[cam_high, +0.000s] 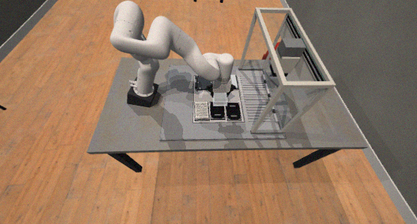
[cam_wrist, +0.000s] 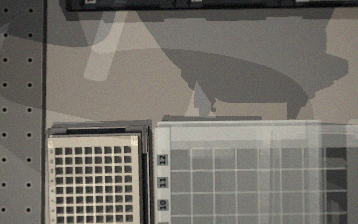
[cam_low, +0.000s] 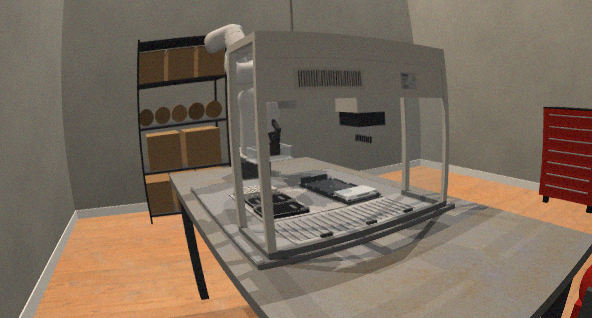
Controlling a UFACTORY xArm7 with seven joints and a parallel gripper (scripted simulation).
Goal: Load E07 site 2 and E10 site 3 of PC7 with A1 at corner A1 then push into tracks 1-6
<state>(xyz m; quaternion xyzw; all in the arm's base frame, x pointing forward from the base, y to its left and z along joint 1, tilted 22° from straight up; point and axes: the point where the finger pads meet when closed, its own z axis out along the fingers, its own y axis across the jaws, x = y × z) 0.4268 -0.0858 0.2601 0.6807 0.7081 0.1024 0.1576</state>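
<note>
My gripper is now 10 mm short of the dark plate carrier PC7, 240 mm to the right of it and 160 mm above it. From my hand the other things lie so: nest: 110 mm ahead, 20 mm to the right, 170 mm below; then deep-well block E07: 10 mm below; then frame post: 410 mm ahead, 170 mm to the right, 80 mm above.
</note>
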